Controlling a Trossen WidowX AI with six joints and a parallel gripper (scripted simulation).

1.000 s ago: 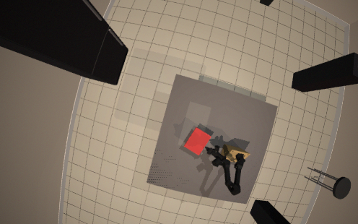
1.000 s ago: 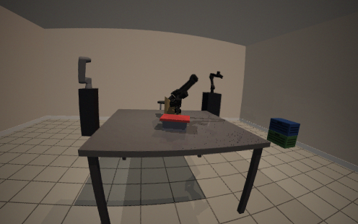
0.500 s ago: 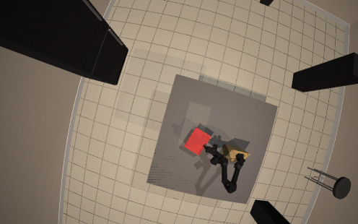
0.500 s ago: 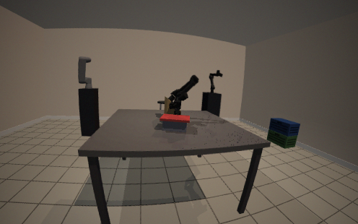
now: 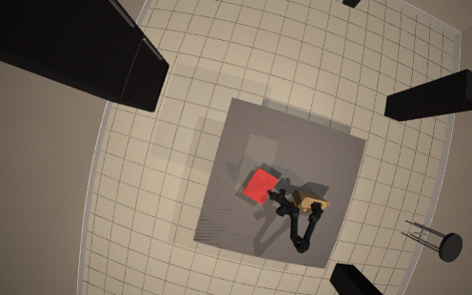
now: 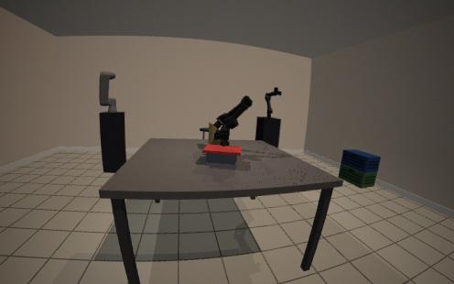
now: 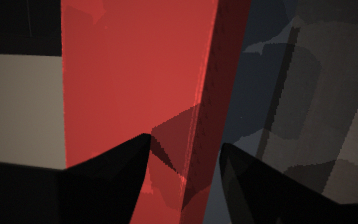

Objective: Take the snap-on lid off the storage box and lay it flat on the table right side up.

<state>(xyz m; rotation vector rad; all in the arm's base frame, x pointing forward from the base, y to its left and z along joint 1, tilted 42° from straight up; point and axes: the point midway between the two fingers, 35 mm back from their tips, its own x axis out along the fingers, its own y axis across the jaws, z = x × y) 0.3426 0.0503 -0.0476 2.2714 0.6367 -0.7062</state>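
Now: the red lid 70 mm ahead of my gripper tip, 20 mm to the right of it and 10 mm above it. The rest, counted from my gripper tip: storage box (70 mm ahead, 20 mm to the right, 40 mm below).
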